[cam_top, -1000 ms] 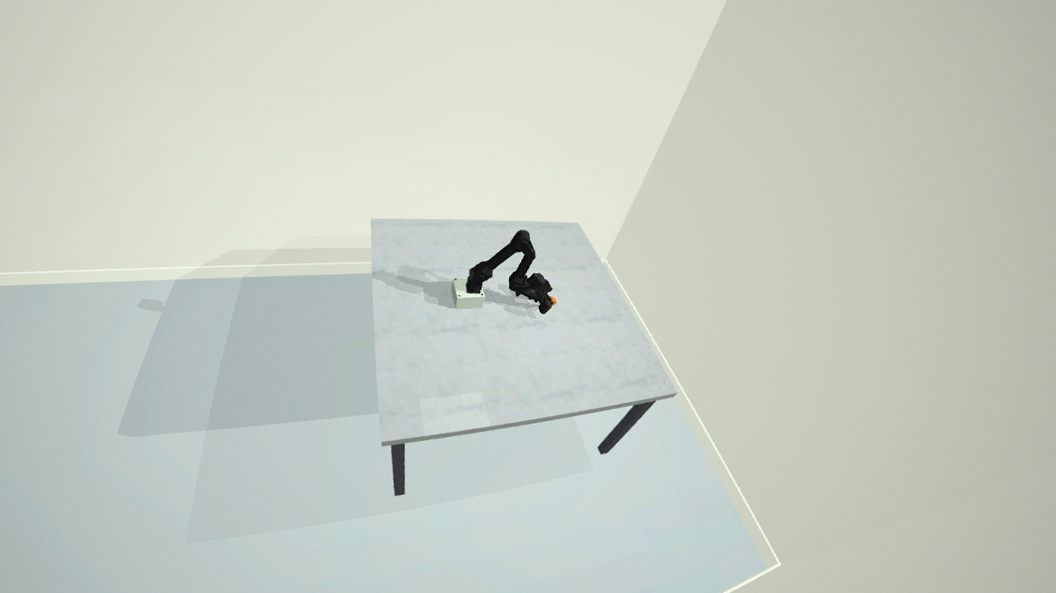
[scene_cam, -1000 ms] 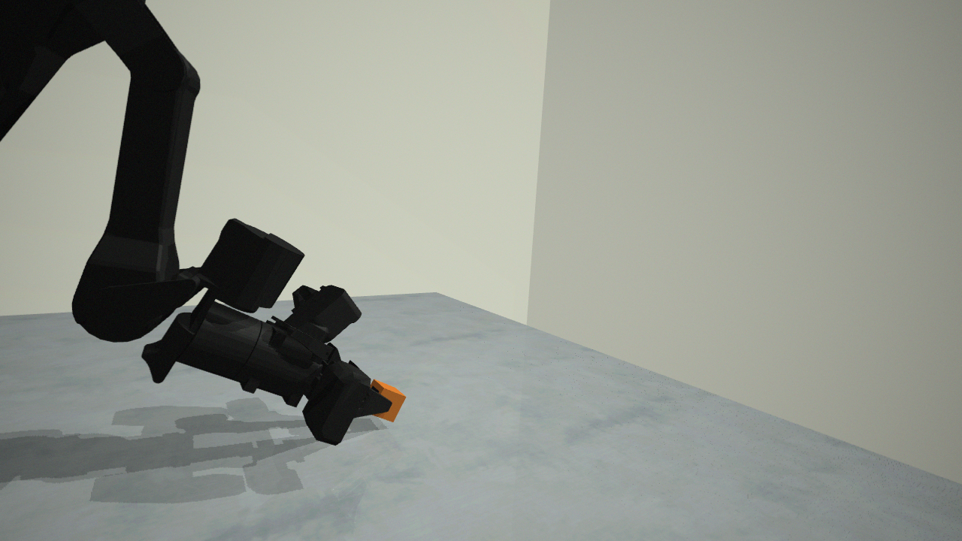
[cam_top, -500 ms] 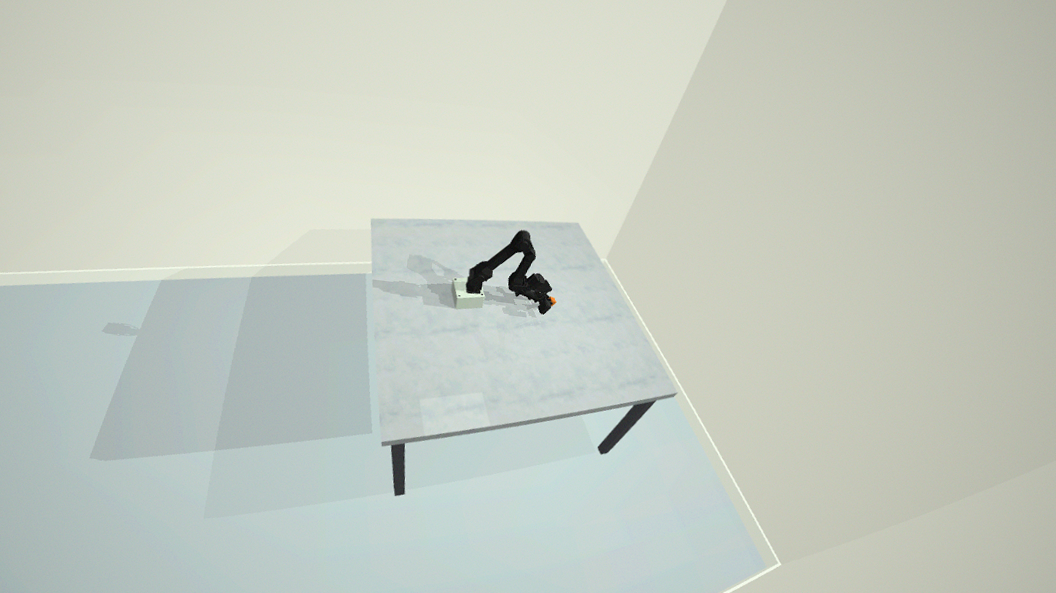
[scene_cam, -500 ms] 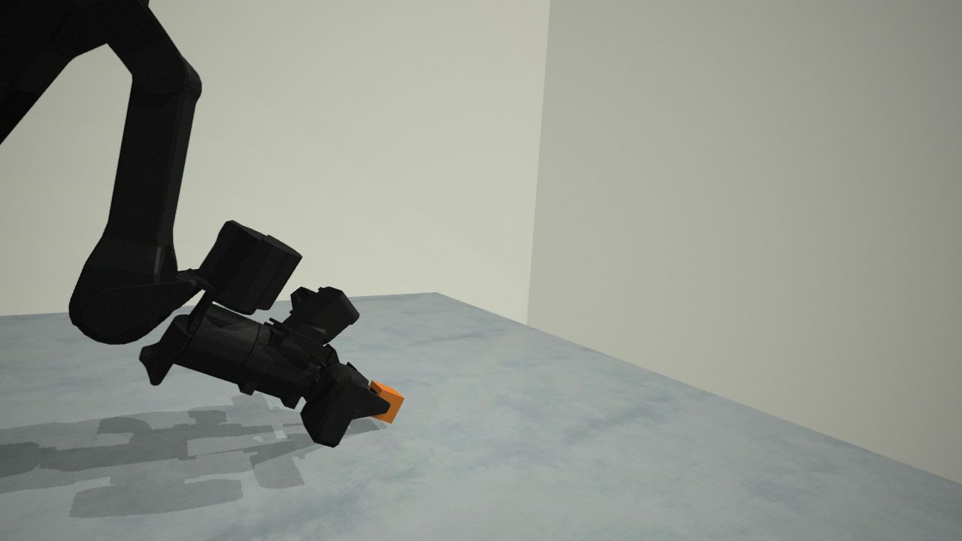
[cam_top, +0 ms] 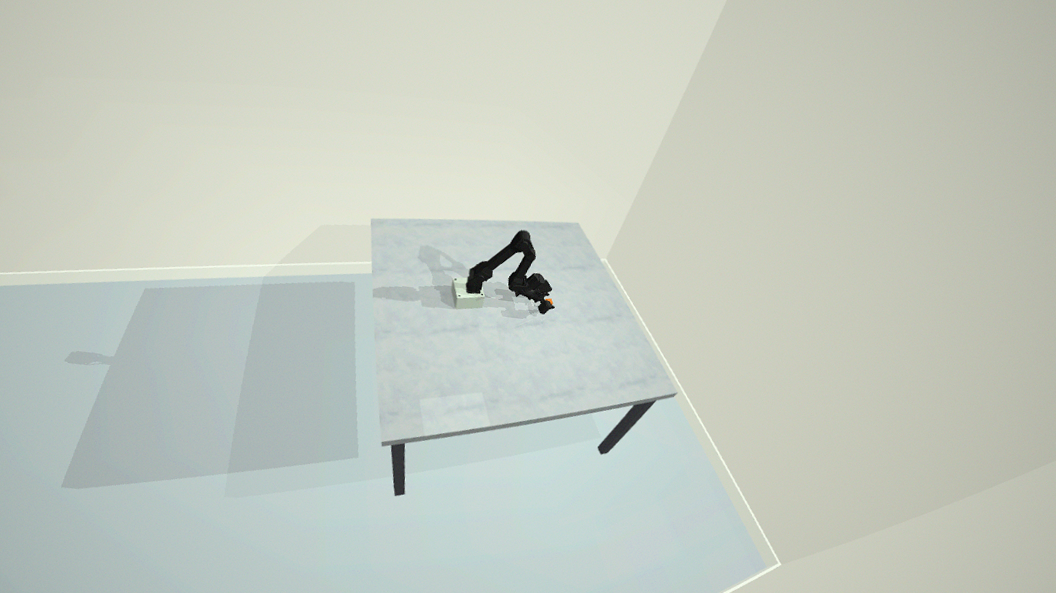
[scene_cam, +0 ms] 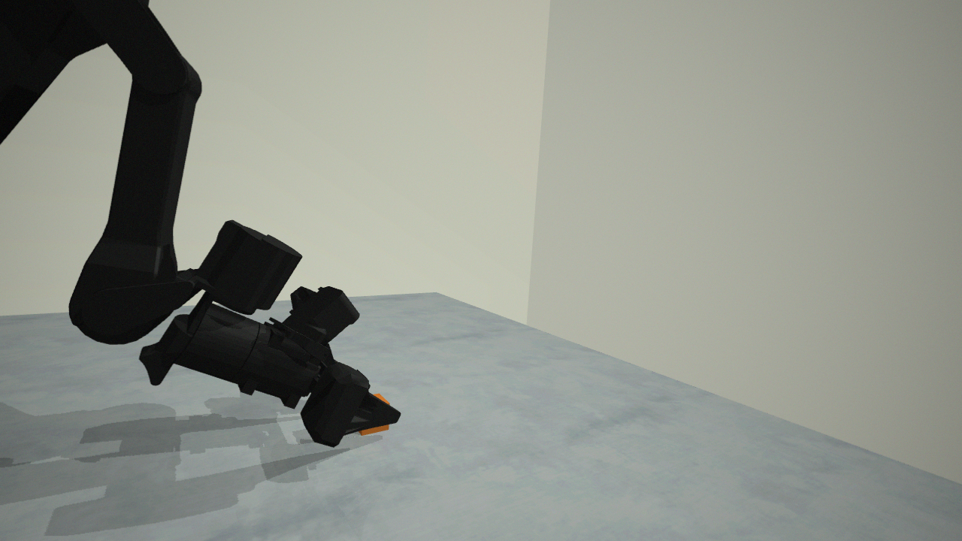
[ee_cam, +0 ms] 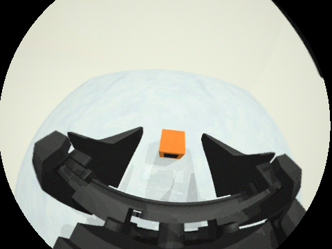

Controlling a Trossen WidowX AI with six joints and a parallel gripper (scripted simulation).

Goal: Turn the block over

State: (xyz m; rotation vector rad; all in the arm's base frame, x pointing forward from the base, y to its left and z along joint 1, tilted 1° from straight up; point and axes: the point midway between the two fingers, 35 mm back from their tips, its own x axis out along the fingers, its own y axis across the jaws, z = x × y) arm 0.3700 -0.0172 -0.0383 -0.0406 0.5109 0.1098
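Now: the block 20 mm behind my gripper tip and 10 mm below it.
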